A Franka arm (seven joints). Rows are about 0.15 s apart.
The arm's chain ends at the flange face. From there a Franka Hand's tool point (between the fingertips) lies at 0.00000 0.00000 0.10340 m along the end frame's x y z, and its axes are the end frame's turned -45 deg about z.
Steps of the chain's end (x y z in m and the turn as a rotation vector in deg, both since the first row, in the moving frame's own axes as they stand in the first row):
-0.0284 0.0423 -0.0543 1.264 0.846 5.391
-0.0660 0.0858 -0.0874 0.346 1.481 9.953
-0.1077 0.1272 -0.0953 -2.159 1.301 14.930
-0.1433 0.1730 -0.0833 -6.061 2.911 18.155
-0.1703 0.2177 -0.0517 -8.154 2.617 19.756
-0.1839 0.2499 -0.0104 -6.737 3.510 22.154
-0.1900 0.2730 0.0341 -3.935 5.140 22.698
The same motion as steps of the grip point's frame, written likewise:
-0.0473 0.0094 -0.0543 0.296 1.492 5.391
-0.1051 0.0156 -0.0874 -0.803 1.292 9.953
-0.1678 0.0180 -0.0954 -2.447 -0.607 14.930
-0.2294 0.0316 -0.0840 -6.344 -2.227 18.155
-0.2836 0.0457 -0.0528 -7.616 -3.915 19.756
-0.3132 0.0586 -0.0113 -7.246 -2.282 22.154
-0.3282 0.0702 0.0334 -6.417 0.852 22.698

